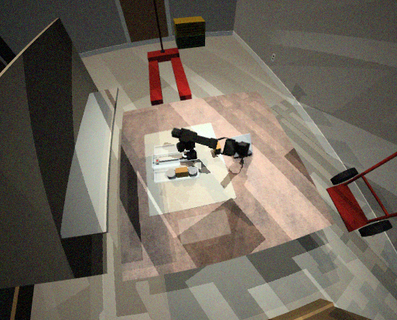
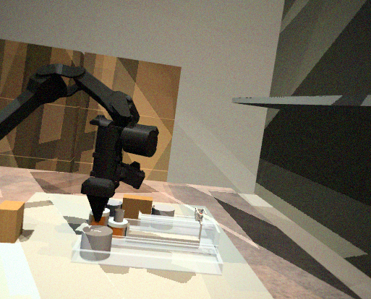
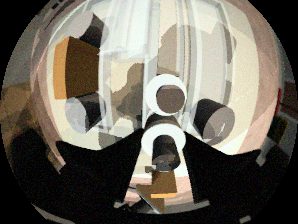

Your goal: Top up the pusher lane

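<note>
Right now the rack is 150 mm ahead of my gripper tip, 10 mm to the right of it and 30 mm below it. Also, from my gripper tip: pusher plate (150 mm ahead, 10 mm to the right).
</note>
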